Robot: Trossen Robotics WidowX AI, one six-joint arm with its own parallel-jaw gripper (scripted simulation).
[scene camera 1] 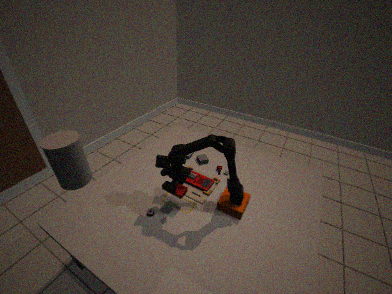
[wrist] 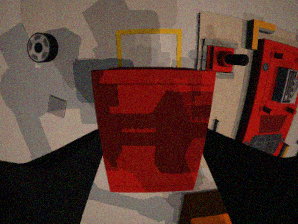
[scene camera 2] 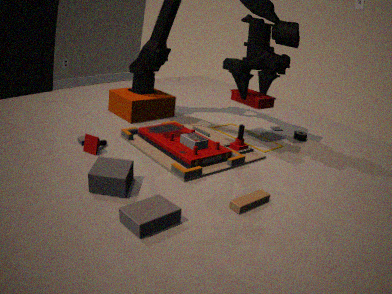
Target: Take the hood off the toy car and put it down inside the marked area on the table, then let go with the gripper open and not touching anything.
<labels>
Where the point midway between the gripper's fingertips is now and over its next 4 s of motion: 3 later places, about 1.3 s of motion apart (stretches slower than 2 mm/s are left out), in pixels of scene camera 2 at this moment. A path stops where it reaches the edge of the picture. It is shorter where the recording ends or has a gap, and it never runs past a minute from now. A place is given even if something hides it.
My gripper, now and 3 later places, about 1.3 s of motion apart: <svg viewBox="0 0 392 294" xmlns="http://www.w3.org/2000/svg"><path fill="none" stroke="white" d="M253 98L252 108L250 118L248 126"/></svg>
</labels>
